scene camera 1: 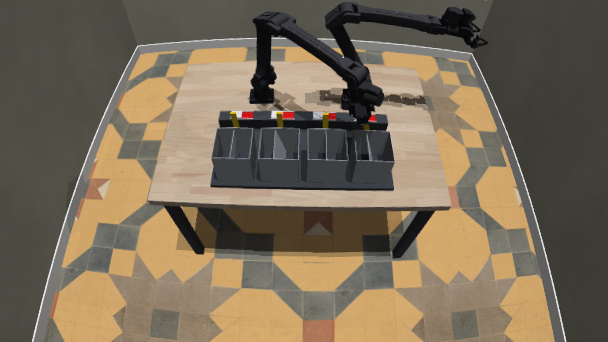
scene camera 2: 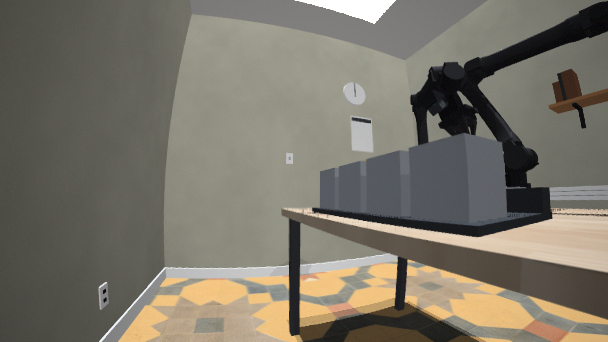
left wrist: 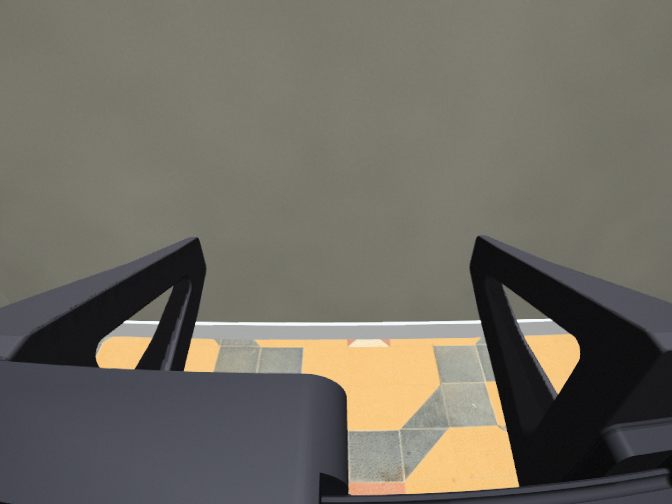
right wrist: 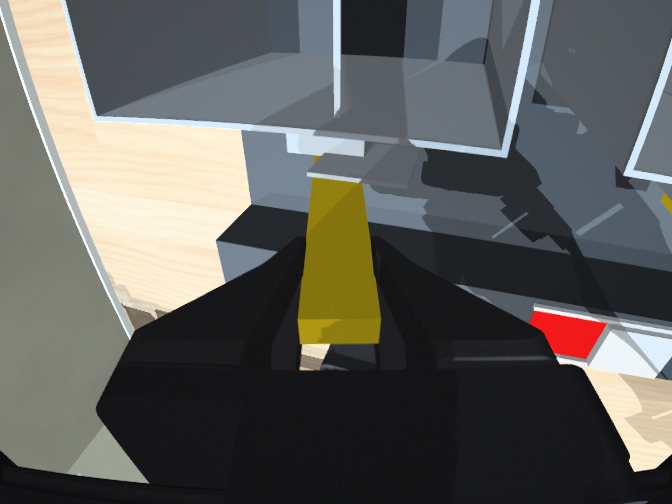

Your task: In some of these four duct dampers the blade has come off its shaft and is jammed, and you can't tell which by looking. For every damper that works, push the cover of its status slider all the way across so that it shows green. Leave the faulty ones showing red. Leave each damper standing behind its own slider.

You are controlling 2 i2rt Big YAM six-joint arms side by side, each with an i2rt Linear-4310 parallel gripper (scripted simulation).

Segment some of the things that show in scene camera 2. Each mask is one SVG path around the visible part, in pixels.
My right gripper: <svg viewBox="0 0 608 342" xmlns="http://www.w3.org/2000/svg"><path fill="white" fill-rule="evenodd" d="M477 108L463 104L438 123L438 125L451 136L461 133L470 134L468 127L470 127L471 135L475 135L477 118L474 114L479 113Z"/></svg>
A damper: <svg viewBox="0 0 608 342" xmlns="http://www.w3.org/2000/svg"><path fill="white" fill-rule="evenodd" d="M502 142L461 133L410 147L410 218L474 223L507 217Z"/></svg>
